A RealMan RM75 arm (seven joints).
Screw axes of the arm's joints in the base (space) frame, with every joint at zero. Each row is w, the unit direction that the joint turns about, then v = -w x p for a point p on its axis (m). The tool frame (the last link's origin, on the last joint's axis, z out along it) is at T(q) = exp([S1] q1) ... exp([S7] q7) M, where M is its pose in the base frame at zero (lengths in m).
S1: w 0 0 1 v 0 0 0
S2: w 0 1 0 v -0.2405 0 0
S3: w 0 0 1 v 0 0 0
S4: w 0 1 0 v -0.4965 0 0
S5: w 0 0 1 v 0 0 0
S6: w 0 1 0 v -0.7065 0 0
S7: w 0 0 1 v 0 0 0
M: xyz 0 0 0.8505 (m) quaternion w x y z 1 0 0 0
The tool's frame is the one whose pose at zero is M.
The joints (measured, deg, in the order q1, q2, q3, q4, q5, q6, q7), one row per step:
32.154 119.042 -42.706 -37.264 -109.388 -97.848 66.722
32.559 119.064 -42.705 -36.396 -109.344 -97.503 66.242
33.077 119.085 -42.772 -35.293 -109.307 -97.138 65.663
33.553 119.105 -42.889 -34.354 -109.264 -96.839 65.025
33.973 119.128 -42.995 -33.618 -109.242 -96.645 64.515
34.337 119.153 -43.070 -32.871 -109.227 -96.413 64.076
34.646 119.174 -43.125 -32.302 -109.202 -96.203 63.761
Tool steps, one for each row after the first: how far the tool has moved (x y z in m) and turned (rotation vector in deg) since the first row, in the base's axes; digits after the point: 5 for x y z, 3 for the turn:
-0.00099 0.00081 -0.00250 -0.073 0.189 0.088
-0.00237 0.00154 -0.00580 -0.295 0.407 0.251
-0.00383 0.00216 -0.00874 -0.455 0.546 0.577
-0.00532 0.00265 -0.01112 -0.625 0.658 0.916
-0.00641 0.00297 -0.01350 -0.799 0.776 1.098
-0.00741 0.00340 -0.01532 -0.913 0.864 1.232

